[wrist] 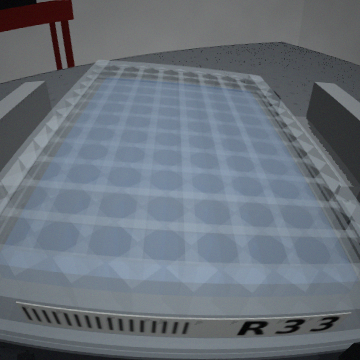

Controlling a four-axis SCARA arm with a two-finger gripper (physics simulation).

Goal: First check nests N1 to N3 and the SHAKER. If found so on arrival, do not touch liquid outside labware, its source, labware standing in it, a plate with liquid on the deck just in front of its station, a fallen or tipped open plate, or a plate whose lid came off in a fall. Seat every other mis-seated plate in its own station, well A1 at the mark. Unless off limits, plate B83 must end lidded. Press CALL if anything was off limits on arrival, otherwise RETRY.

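Places are measured from the arm's base along level axes (x ahead, y left, z up), in centimetres.
Pixels of known places: gripper, fingertip midpoint: [179, 100].
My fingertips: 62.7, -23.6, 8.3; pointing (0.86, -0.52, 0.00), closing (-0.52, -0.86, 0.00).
Ahead of a thing's pixels: the offset from my fingertips to its top centre, as dx, dy, dz. "pt": to the spot under its first point. Level surfaces: height alone.
A clear plate labelled R33 {-2.0, +1.2, +0.8} [165, 205] fills most of the wrist view, with a bluish layer over its grid of wells and a clear rim around it. It looks level. Its barcode label {pt -7.3, +4.4, +0.2} [185, 322] faces the camera along the near edge. What holds it from below is hidden. My gripper [179, 100] has one grey finger along each long side of the plate, close against its edges, and is shut on it. Plate B83, nests N1 to N3, the SHAKER and the CALL and RETRY buttons do not show.
The grey deck {dz -7.0} [300, 62] extends behind the plate to a pale wall [200, 25]. A red frame with thin legs [37, 16] stands at the far left, with a dark part on top.
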